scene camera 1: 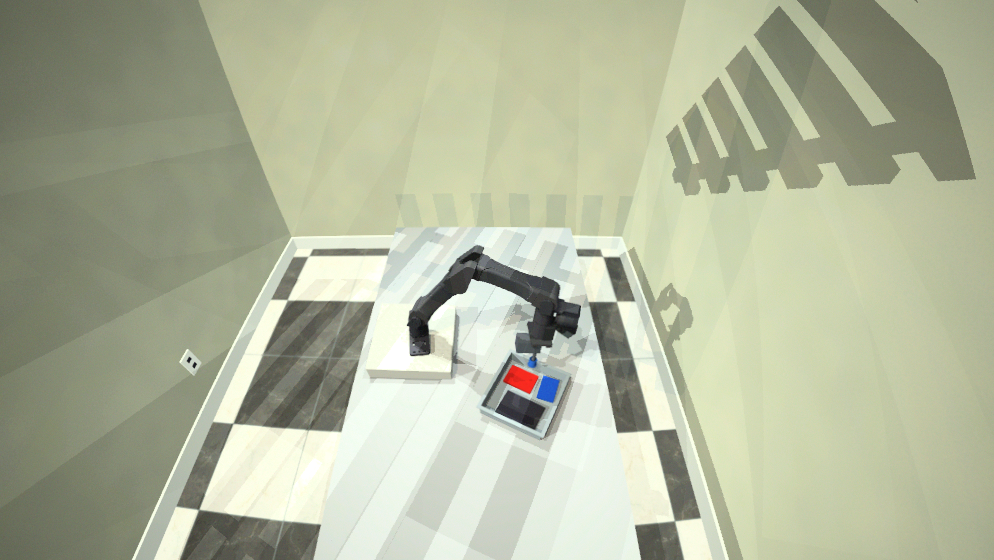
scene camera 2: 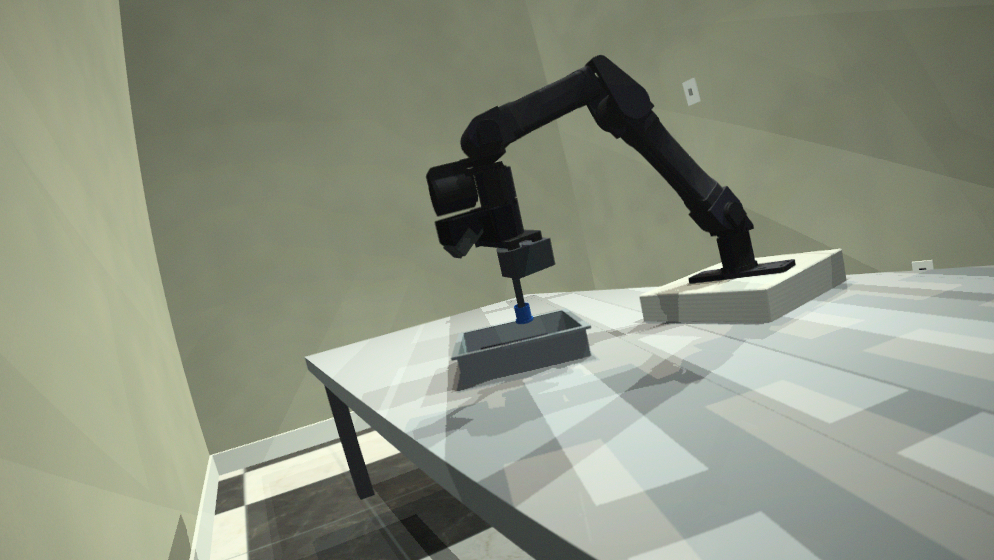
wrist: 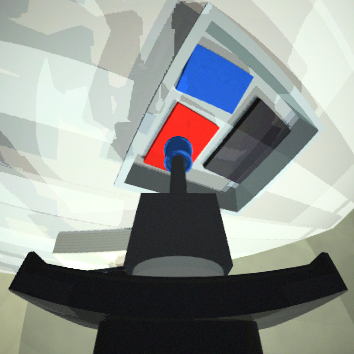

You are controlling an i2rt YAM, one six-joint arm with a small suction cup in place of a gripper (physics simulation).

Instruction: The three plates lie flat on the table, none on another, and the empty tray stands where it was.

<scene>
My suction cup shows in scene camera 1 [531, 342], in scene camera 2 and in the wrist view. A grey tray shows in scene camera 1, in scene camera 2 and in the wrist view [218, 33]. One and the same spot on my suction cup: [scene camera 2: 523, 315] is [wrist: 166, 148]. One and the same spot on the grey tray: [scene camera 2: 566, 340] is [scene camera 1: 519, 358].
</scene>
